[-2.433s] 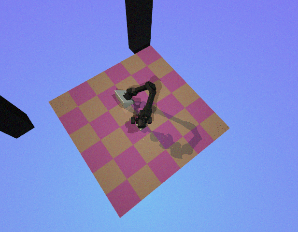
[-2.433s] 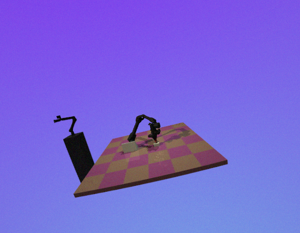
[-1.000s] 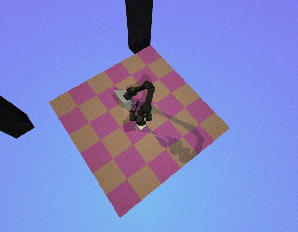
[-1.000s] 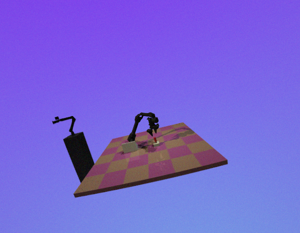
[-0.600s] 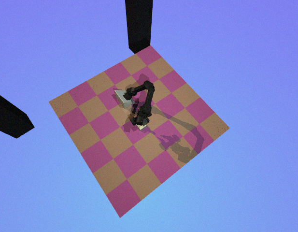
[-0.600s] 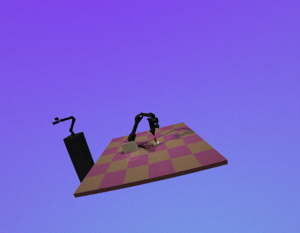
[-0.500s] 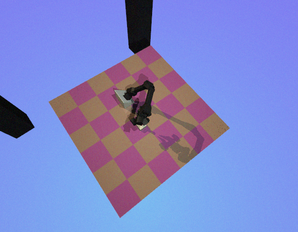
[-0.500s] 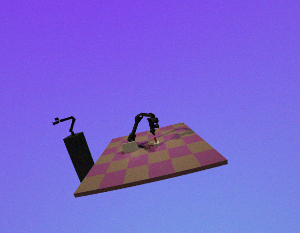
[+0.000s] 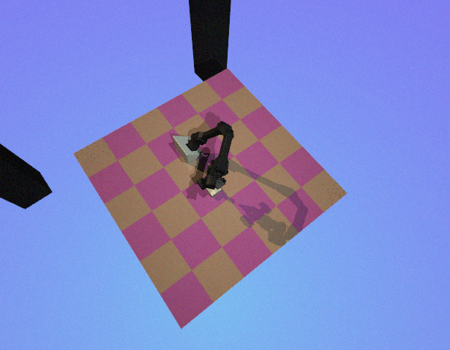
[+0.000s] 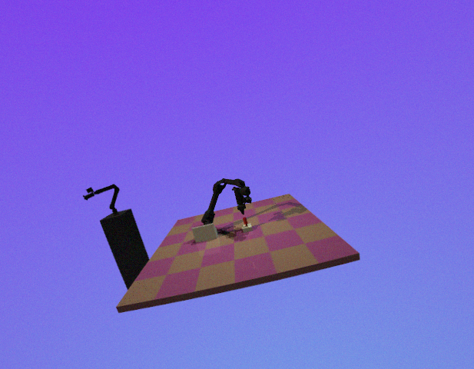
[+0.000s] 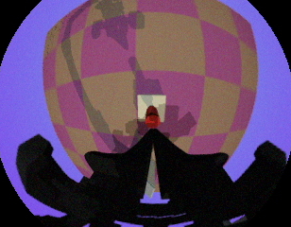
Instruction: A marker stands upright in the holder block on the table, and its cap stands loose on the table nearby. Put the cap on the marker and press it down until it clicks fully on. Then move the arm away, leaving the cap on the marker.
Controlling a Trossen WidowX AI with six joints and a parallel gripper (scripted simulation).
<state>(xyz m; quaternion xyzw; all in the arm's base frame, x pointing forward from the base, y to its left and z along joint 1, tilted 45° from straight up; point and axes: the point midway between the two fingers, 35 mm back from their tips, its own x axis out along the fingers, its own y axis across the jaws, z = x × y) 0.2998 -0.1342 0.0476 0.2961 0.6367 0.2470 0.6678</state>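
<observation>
The red cap lies 6 cm below my gripper tip. Also, from my gripper tip: pale holder block 12 cm below.
</observation>
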